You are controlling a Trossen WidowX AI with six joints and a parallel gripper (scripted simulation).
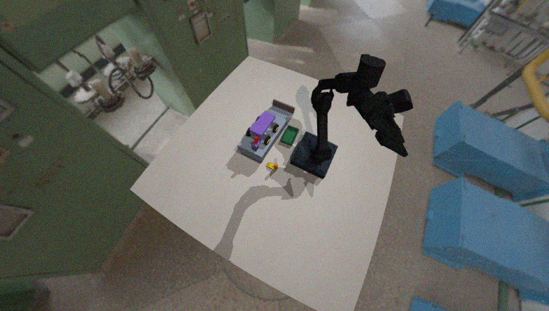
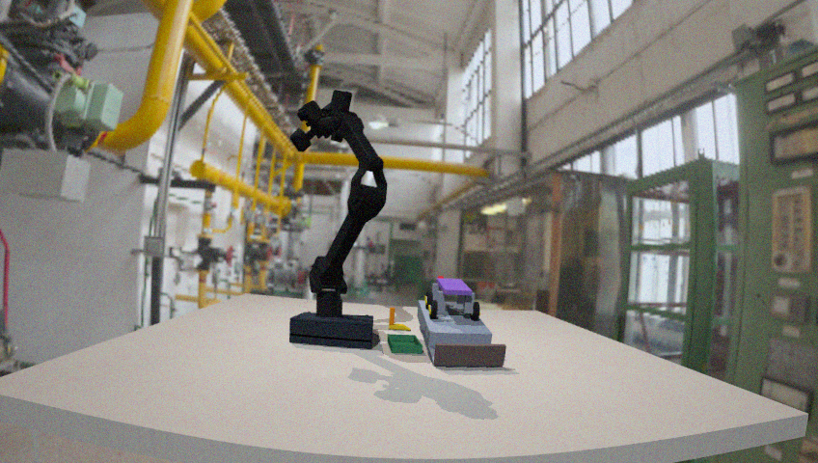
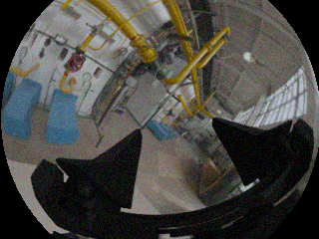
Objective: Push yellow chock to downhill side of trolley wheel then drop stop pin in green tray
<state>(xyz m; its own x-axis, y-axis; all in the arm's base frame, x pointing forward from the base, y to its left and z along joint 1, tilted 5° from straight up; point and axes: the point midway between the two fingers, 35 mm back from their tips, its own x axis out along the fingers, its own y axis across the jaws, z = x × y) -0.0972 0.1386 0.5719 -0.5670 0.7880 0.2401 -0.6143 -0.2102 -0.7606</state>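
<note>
My gripper tip is 590 mm above the yellow chock, 340 mm short of it and 100 mm to the left of it. From my gripper tip the other things lie so: trolley 500 mm below, 450 mm ahead, 250 mm to the right; then tray 620 mm below, 330 mm to the right, 310 mm ahead; then stop pin 480 mm below, 440 mm ahead, 150 mm to the right.
</note>
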